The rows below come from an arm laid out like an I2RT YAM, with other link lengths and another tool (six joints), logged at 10 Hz.
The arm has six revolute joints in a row. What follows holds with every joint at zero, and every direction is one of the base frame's. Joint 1 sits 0.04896 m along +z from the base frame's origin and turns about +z. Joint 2 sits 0.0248 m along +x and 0.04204 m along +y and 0.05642 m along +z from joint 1 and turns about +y. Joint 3 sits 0.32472 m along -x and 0.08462 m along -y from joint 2 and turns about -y. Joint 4 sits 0.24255 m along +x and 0.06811 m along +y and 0.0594 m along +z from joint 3 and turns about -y. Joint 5 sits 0.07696 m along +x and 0.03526 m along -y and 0.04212 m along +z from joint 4 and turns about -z. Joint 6 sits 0.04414 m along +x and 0.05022 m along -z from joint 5 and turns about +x. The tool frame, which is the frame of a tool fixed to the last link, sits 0.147 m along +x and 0.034 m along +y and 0.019 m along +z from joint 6; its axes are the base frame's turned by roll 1.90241, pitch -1.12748 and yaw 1.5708 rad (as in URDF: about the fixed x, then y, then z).
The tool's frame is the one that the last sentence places.
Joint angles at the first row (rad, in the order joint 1, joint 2, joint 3, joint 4, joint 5, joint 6):
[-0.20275, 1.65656, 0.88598, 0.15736, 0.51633, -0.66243]
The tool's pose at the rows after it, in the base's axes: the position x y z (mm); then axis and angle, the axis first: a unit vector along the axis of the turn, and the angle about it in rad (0 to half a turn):
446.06 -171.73 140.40 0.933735 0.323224 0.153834 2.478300
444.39 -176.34 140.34 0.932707 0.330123 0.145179 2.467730
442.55 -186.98 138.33 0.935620 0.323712 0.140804 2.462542
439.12 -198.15 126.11 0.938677 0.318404 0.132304 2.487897
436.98 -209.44 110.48 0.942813 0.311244 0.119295 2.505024
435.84 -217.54 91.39 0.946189 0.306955 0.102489 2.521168
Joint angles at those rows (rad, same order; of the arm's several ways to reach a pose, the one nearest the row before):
[-0.20467, 1.65696, 0.88598, 0.15929, 0.55218, -0.70860]
[-0.21497, 1.65733, 0.88597, 0.16425, 0.55104, -0.73835]
[-0.23936, 1.66687, 0.88597, 0.17759, 0.54648, -0.74825]
[-0.27485, 1.69167, 0.88599, 0.17758, 0.51824, -0.74826]
[-0.30231, 1.73096, 0.88598, 0.19017, 0.50909, -0.74826]
[-0.31834, 1.77978, 0.88597, 0.20620, 0.51099, -0.74864]

